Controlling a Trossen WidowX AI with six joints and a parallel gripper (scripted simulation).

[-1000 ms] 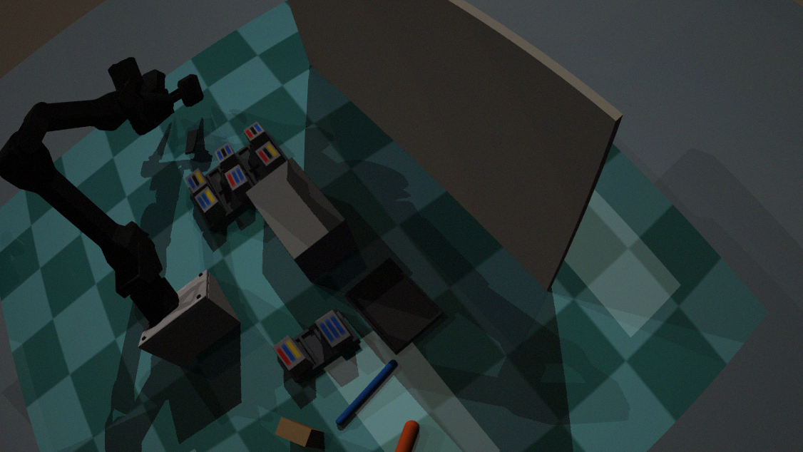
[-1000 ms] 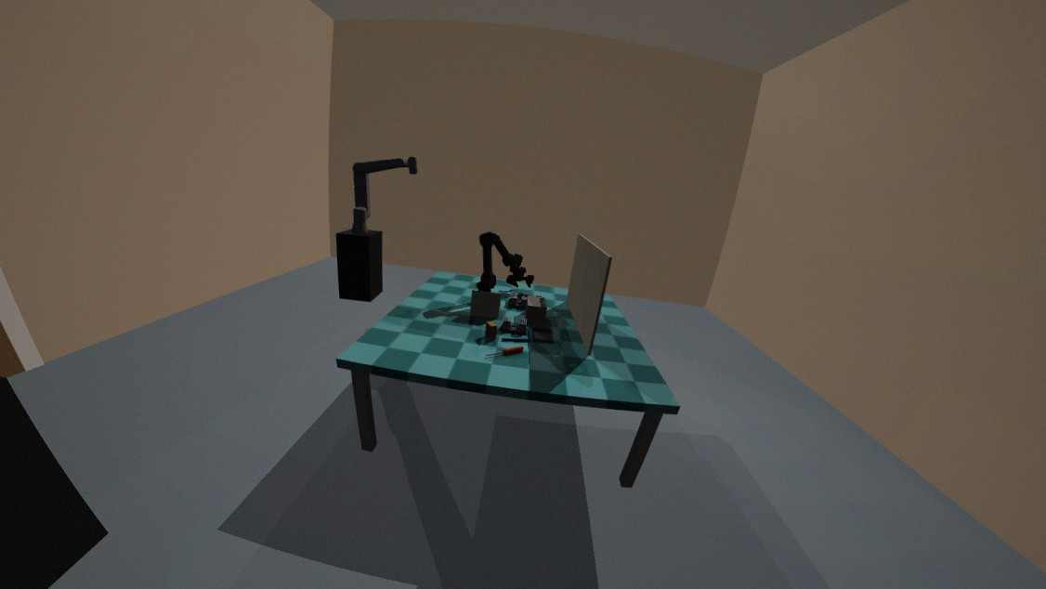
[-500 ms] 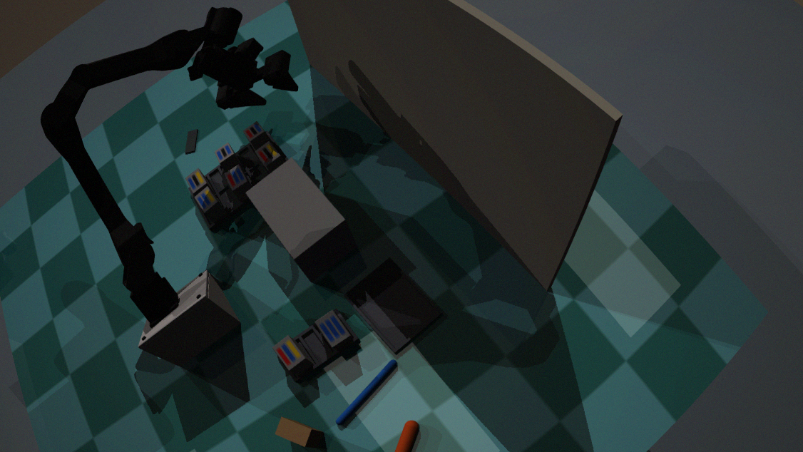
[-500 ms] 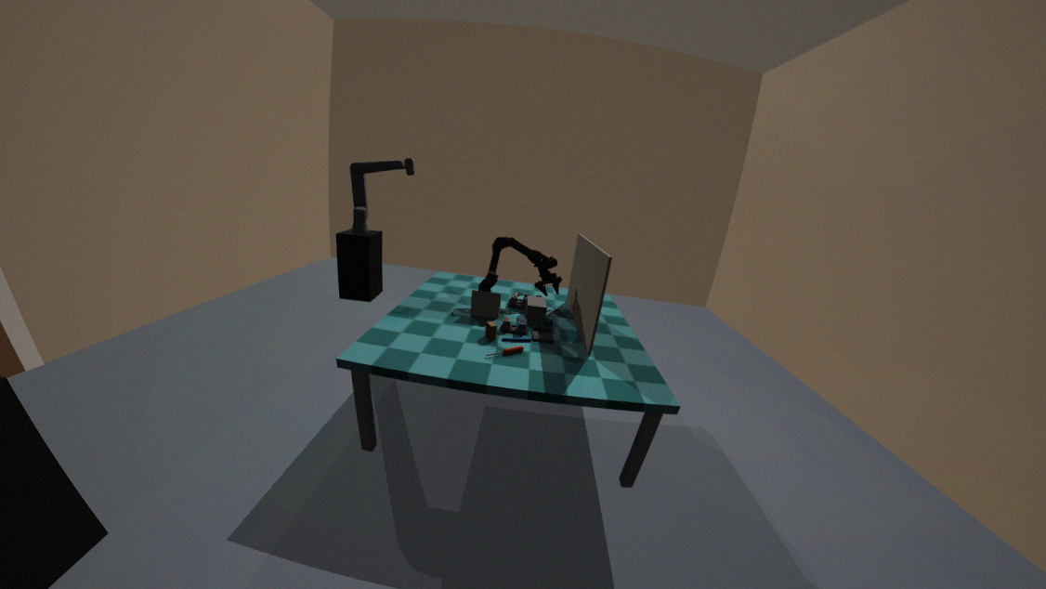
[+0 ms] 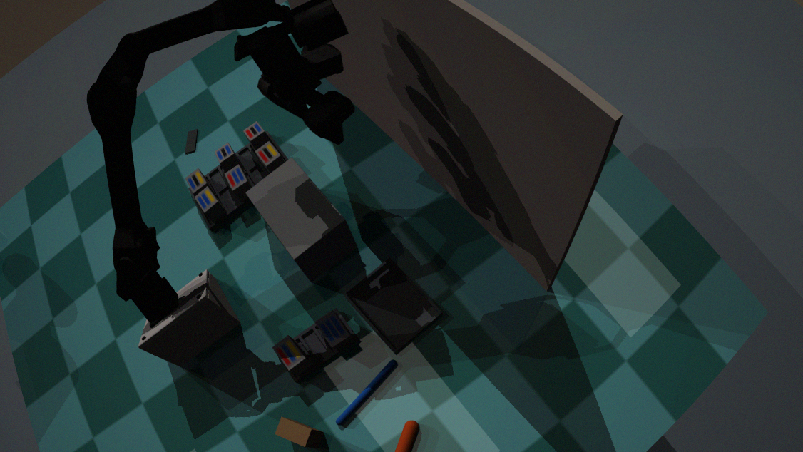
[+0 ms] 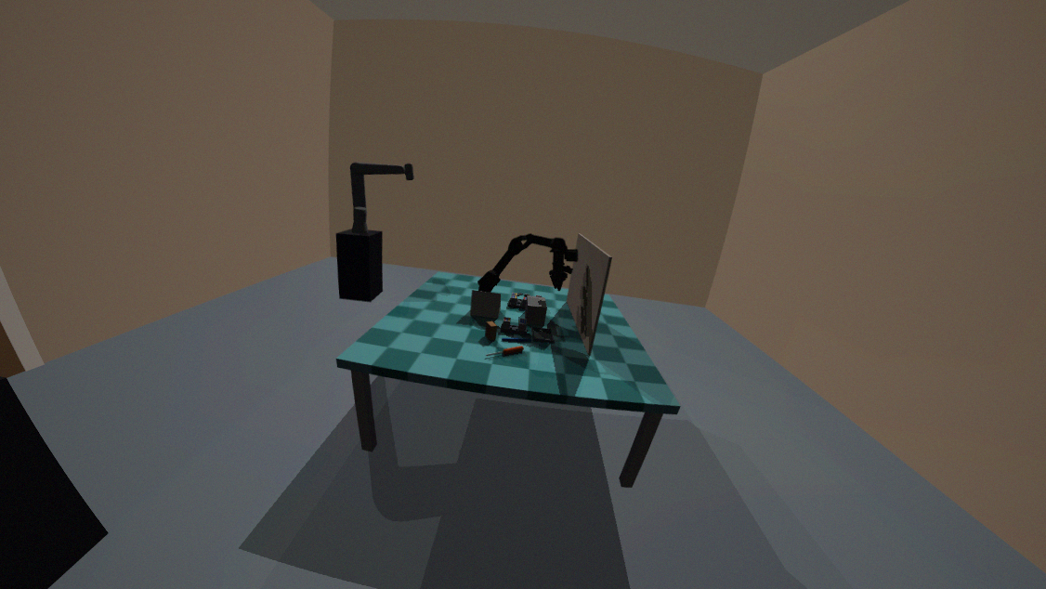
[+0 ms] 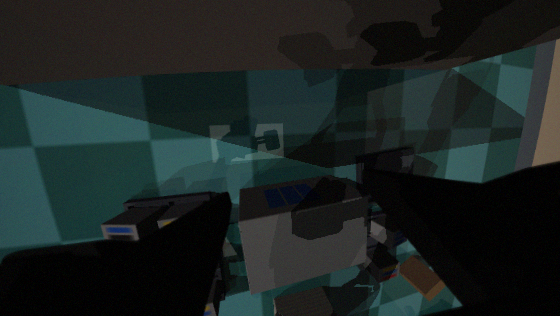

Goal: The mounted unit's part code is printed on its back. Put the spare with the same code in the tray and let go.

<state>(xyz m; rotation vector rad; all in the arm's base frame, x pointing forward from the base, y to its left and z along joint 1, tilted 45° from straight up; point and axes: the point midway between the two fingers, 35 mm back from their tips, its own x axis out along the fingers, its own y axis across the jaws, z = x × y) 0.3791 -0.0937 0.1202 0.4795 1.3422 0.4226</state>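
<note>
The dark spare lies 210 mm to the right of my gripper tip, 180 mm behind it and 120 mm below it. The rest, counted from my gripper tip: dark upright board (130 mm ahead, 60 mm above, 40 mm to the right); then dark flat tray (230 mm to the right, 160 mm below, 90 mm behind); then blue pen (310 mm to the right, 210 mm behind, 160 mm below).
</note>
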